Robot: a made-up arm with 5 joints.
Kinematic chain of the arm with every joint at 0, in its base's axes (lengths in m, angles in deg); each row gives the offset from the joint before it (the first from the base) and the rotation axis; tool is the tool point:
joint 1: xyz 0 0 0.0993 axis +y
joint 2: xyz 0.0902 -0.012 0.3 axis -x
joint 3: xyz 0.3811 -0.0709 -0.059 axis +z
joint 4: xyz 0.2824 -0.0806 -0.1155 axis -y
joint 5: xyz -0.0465 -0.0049 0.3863 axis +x
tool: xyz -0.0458 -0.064 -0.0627
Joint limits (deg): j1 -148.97..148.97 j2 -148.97..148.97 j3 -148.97..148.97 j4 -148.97..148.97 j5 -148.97..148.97
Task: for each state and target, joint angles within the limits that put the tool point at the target. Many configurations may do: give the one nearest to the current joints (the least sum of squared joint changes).
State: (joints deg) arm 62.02 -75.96 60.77 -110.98 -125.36
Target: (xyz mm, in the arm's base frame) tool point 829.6 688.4 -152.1
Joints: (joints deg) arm 52.59 -53.01 78.41 -133.59 -127.92
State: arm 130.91 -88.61 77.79 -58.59 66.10
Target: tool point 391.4 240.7 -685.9
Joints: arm 118.60 -61.12 92.07 -77.49 68.32
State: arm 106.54 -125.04 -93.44 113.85 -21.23
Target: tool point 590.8 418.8 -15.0
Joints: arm 71.48 -131.52 -95.26 129.00 -25.42
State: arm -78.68 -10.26 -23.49 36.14 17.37
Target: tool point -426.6 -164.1 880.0
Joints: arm -84.36 16.36 0.87 -12.82 11.49
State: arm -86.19 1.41 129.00 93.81 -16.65
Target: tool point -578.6 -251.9 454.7
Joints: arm -134.00 36.39 102.70 86.97 -29.06
